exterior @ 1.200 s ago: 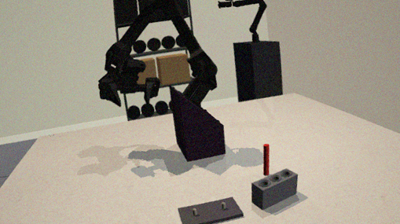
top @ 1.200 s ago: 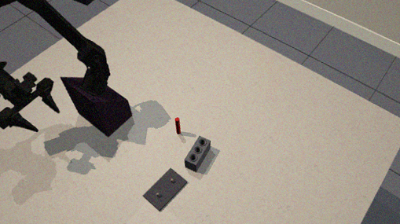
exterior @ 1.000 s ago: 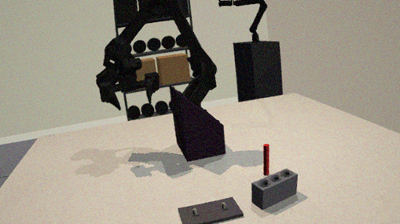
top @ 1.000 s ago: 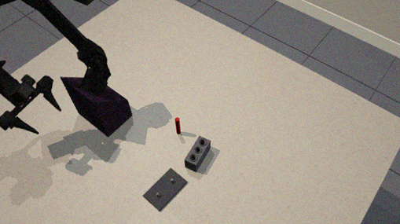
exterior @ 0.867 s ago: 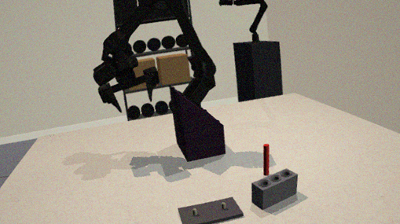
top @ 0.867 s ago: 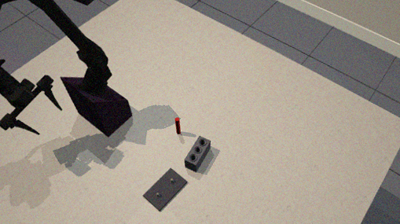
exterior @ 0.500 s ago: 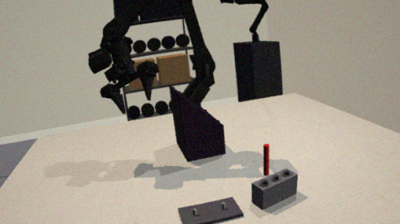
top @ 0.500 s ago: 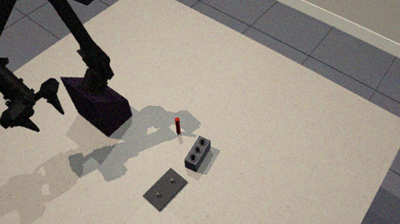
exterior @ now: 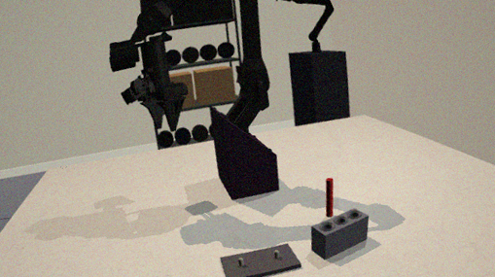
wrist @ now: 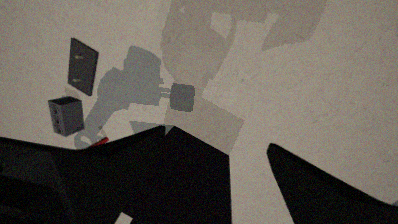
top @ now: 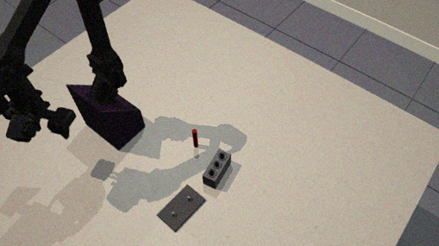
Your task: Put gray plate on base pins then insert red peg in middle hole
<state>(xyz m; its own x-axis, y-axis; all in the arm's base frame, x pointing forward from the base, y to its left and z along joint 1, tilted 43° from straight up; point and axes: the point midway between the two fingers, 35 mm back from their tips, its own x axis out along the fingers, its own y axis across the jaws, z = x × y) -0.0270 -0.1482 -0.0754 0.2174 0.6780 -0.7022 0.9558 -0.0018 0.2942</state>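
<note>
Right now the gray plate is 38 cm ahead of my gripper tip, 20 cm to the left of it and 13 cm below it. From my gripper tip the other things lie so: red peg (27 cm ahead, 24 cm to the left, 13 cm below); then base (35 cm ahead, 6 cm to the left, 16 cm below).
</note>
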